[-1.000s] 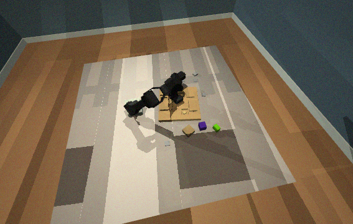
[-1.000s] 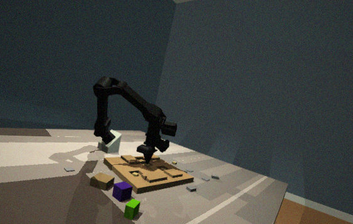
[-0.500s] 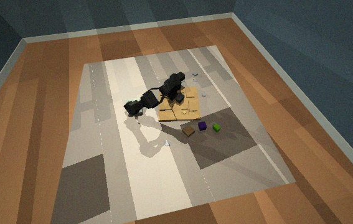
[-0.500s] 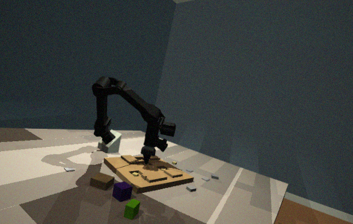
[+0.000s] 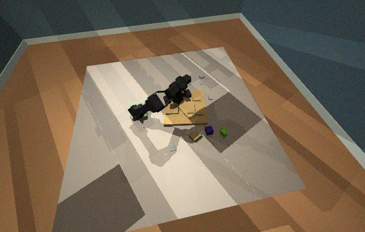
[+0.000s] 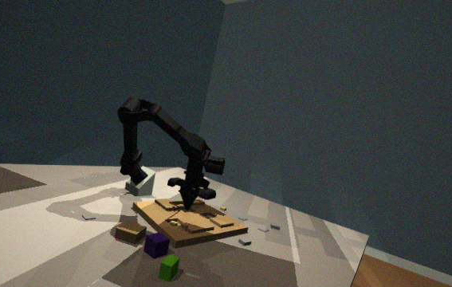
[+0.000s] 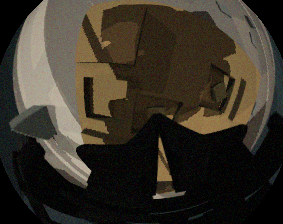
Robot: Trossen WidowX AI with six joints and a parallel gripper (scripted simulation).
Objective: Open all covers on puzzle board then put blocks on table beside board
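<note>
Right now my gripper tip is 50 mm short of the tan puzzle board. Also, from my gripper tip: purple block: 190 mm ahead, 230 mm to the right; then brown block: 100 mm ahead, 260 mm to the right, 10 mm below; then green block: 280 mm ahead, 250 mm to the right.
</note>
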